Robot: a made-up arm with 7 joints.
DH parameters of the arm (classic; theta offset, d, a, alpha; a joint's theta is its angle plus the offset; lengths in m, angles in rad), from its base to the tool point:
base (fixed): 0 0 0 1.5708
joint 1: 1.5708 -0.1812 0 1.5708
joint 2: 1.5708 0 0 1.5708
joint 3: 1.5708 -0.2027 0 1.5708
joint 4: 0 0 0 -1.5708
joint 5: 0 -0.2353 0 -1.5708
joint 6: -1.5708 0 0 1.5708
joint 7: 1.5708 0 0 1.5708
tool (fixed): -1.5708 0 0 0
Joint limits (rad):
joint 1: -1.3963..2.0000
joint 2: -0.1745..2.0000
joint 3: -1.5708..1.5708
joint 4: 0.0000..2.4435
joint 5: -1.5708..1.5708
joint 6: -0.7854..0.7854
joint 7: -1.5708..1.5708
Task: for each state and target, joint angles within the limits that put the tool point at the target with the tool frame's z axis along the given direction. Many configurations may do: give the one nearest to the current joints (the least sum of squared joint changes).
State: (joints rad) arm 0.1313 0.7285 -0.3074 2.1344 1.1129 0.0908 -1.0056
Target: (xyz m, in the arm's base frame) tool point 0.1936 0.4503 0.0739 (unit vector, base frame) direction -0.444 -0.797 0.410
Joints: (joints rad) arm 0.6006 0.9697 0.5082 1.3713 1.5708 0.3154 -1.2556
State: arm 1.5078 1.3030 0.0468 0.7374 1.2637 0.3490 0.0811
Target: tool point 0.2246 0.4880 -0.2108 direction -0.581 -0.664 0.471
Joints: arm 0.6311 0.7925 -0.0028 0.2444 1.2469 0.0622 -0.0337
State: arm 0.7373 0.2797 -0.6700 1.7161 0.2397 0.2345 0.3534
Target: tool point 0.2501 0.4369 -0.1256 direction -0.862 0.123 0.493
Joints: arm 0.3635 1.1302 -0.3893 1.0525 0.4006 -0.0541 0.5347
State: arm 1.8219 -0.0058 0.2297 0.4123 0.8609 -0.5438 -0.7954
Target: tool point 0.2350 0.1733 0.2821 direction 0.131 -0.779 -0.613
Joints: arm 1.8202 -0.0346 0.0111 1.1563 0.4705 -0.7854 -0.6083
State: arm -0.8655 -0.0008 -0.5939 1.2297 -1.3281 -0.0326 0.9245
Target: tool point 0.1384 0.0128 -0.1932 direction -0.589 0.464 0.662
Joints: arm -0.2820 -0.1745 -0.6445 1.6928 -1.5658 0.2019 0.6955
